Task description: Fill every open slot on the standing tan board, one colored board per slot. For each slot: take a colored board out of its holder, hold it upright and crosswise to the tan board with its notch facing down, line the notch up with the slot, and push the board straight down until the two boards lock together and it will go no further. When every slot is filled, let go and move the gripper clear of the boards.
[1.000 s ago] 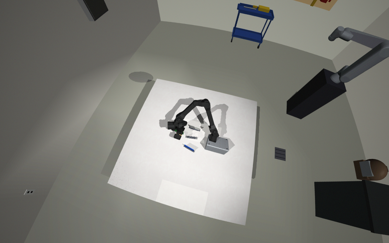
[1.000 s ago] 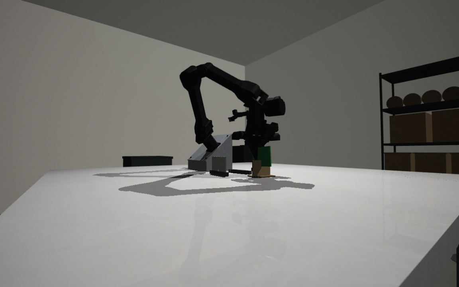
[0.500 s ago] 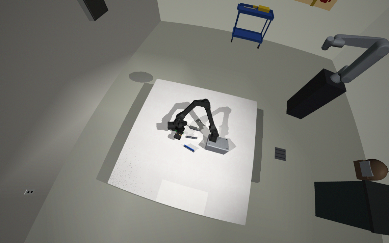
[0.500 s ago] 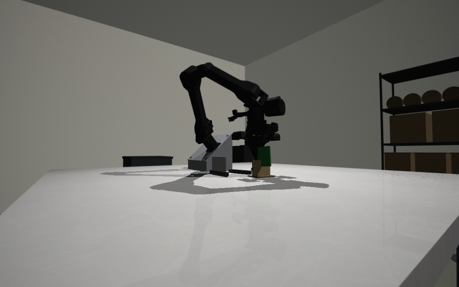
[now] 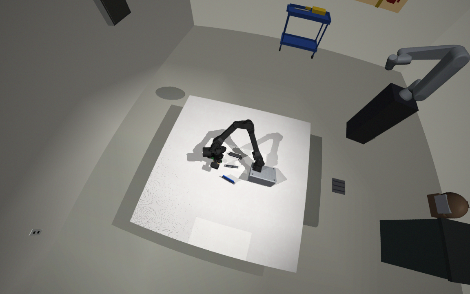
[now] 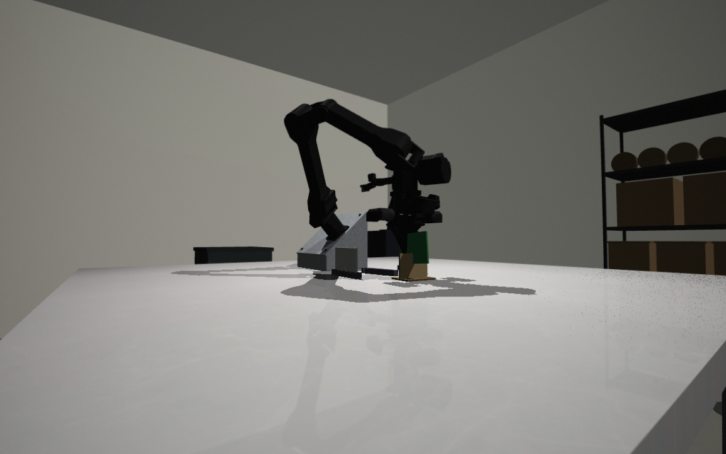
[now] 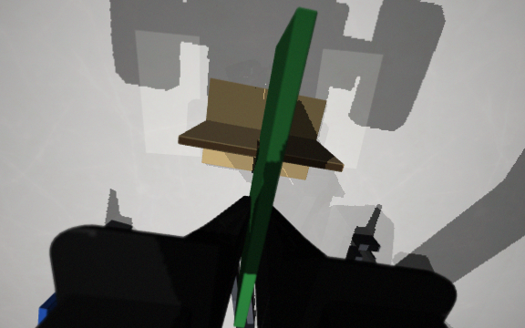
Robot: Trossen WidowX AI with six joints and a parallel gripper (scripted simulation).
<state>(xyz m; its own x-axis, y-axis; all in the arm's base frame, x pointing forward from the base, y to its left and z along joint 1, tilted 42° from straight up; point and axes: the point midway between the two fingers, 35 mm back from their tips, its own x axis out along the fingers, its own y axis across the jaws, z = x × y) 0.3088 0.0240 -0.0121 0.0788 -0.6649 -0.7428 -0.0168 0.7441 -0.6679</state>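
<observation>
Right now the tan board is 30 mm ahead of my gripper tip and 30 mm below it. Round my gripper tip: green board 30 mm ahead, 10 mm above; then blue board 130 mm behind, 110 mm to the left, 30 mm below.
</observation>
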